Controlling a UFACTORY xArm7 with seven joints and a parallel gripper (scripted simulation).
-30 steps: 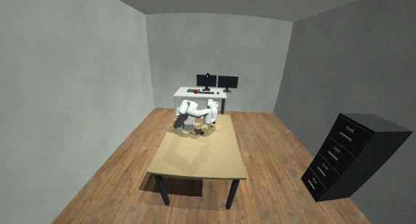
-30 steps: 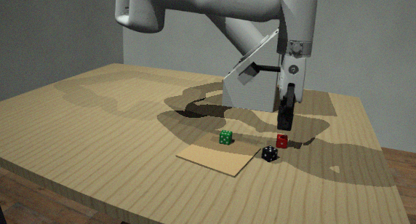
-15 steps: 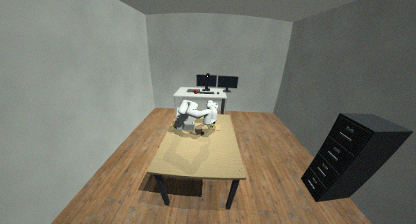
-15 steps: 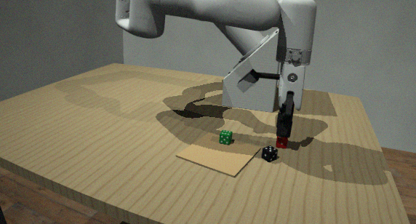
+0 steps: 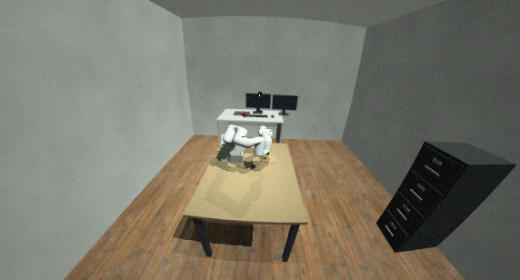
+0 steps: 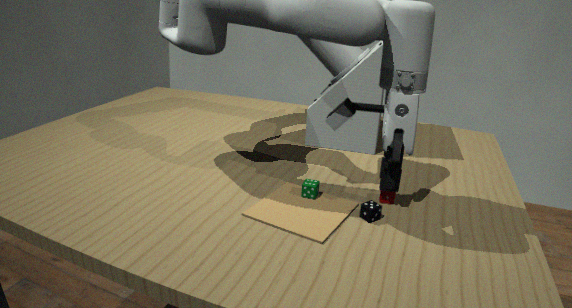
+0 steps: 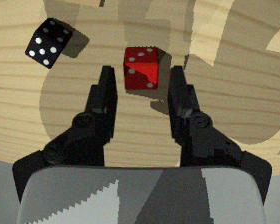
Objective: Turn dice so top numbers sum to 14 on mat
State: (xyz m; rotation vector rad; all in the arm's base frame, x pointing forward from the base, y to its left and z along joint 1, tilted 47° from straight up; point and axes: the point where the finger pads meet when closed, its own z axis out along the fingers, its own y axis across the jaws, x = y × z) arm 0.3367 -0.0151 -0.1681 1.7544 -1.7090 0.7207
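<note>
Right now the red die is 40 mm below my hand. The rest, counted from my hand: green die 30 mm ahead, 130 mm to the right, 30 mm below; black die 70 mm ahead, 20 mm to the right, 40 mm below; tan mat 80 mm ahead, 130 mm to the right, 50 mm below.
</note>
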